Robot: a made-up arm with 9 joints.
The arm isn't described. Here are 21 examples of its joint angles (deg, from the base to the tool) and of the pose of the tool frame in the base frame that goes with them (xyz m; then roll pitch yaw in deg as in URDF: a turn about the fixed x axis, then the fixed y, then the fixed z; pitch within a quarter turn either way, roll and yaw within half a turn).
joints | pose
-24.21 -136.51 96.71 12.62 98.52 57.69 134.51 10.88 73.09 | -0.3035 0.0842 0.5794 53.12 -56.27 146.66
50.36 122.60 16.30 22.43 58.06 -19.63 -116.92 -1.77 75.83 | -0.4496 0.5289 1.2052 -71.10 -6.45 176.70
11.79 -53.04 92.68 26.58 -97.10 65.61 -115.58 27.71 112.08 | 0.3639 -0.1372 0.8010 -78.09 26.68 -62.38
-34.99 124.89 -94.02 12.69 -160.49 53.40 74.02 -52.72 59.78 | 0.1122 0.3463 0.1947 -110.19 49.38 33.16
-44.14 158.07 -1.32 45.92 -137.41 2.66 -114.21 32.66 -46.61 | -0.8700 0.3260 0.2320 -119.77 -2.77 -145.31
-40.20 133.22 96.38 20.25 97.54 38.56 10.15 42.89 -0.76 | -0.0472 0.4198 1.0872 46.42 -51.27 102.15
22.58 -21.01 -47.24 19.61 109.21 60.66 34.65 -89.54 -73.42 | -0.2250 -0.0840 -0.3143 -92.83 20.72 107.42
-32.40 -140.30 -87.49 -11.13 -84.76 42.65 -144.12 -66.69 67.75 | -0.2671 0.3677 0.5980 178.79 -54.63 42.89
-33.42 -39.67 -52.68 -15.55 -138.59 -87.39 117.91 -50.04 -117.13 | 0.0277 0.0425 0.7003 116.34 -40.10 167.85
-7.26 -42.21 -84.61 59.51 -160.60 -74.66 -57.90 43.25 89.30 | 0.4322 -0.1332 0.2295 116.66 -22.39 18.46
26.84 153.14 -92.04 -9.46 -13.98 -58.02 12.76 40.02 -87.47 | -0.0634 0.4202 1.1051 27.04 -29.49 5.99
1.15 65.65 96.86 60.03 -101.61 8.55 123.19 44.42 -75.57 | 0.3731 0.2933 -0.0828 -134.19 5.37 93.86
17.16 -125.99 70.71 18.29 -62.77 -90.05 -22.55 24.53 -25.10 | -0.5869 -0.3038 1.0318 88.97 -4.21 -137.47
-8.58 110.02 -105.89 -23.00 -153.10 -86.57 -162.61 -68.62 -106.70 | 0.0788 0.6585 -0.1179 -101.67 10.75 176.67
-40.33 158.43 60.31 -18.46 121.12 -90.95 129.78 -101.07 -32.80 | -0.1670 0.0280 0.4110 168.49 53.91 -121.33
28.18 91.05 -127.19 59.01 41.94 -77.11 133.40 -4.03 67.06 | -0.0347 0.6813 0.7018 167.91 -0.77 10.38
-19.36 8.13 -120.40 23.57 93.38 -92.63 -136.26 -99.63 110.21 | -0.5899 0.3402 0.3882 21.63 -19.67 -73.00
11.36 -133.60 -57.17 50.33 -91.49 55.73 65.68 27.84 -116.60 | 0.1487 -0.0234 0.8154 100.41 15.46 57.90
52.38 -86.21 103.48 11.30 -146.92 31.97 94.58 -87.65 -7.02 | 0.0543 -0.1316 0.1230 -117.33 24.03 -20.20
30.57 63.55 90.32 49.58 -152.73 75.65 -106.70 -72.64 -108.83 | 0.4519 0.0059 0.9733 93.20 -46.08 142.81
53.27 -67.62 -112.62 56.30 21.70 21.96 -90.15 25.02 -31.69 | 0.4647 -0.6369 -0.2048 21.08 42.55 -93.36
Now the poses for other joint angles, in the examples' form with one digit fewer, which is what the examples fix.
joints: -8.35 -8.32 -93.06 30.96 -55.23 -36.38 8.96 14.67 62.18
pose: 0.230 0.482 0.242 57.6 21.0 41.5
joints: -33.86 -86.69 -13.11 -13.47 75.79 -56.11 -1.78 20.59 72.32
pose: 0.000 -0.473 0.208 -142.7 20.3 -78.9
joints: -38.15 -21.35 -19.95 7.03 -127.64 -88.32 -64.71 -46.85 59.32
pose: -0.631 -0.533 0.459 41.1 -38.3 -116.5
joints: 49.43 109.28 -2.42 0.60 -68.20 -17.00 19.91 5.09 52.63
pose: 0.413 0.564 0.629 175.6 -13.3 41.8
